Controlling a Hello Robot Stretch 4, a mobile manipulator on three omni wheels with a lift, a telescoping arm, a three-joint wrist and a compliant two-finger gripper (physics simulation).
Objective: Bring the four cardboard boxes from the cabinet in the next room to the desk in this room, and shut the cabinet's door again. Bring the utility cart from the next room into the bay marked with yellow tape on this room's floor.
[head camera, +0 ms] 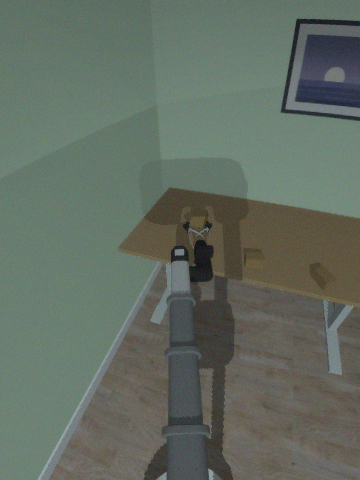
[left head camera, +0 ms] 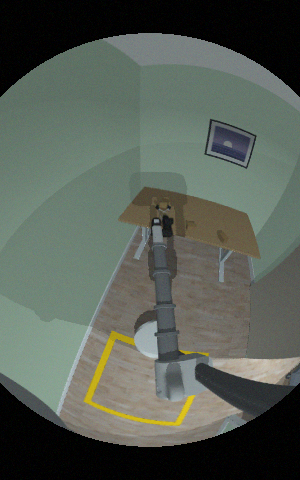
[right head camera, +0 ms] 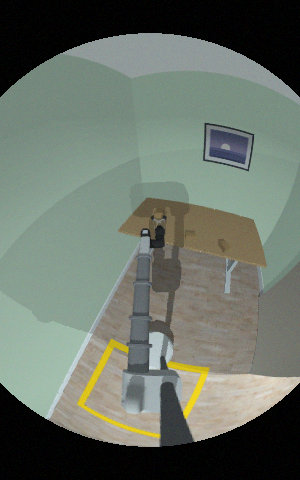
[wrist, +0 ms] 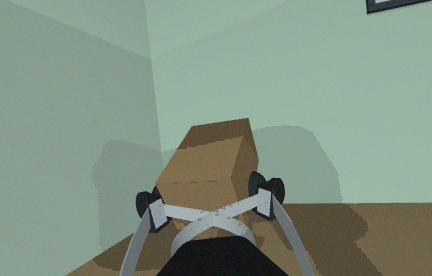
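Note:
My gripper (head camera: 197, 227) (left head camera: 163, 207) (right head camera: 159, 219) (wrist: 209, 191) is shut on a cardboard box (head camera: 198, 220) (wrist: 200, 165), over the left part of the desk (head camera: 295, 235) (left head camera: 235, 220) (right head camera: 242, 232). The box is tilted in the wrist view; whether its underside touches the desk is hidden. A second box (head camera: 254, 257) (left head camera: 190, 225) (right head camera: 190, 233) lies on the desk to the right, near the front edge. A third box (head camera: 323, 275) (left head camera: 222, 235) (right head camera: 223, 245) lies farther right, turned. The yellow-tape bay (left head camera: 101, 367) (right head camera: 96, 372) is on the floor around my base. The cabinet and utility cart do not show clearly.
My extended arm (head camera: 182, 345) (left head camera: 164, 290) (right head camera: 141, 300) reaches from the base to the desk. Green walls meet behind the desk's left end. A framed picture (head camera: 325, 70) (left head camera: 230, 143) (right head camera: 228, 146) hangs on the back wall. A desk leg (head camera: 332, 345) (left head camera: 221, 265) (right head camera: 228, 277) stands at the right.

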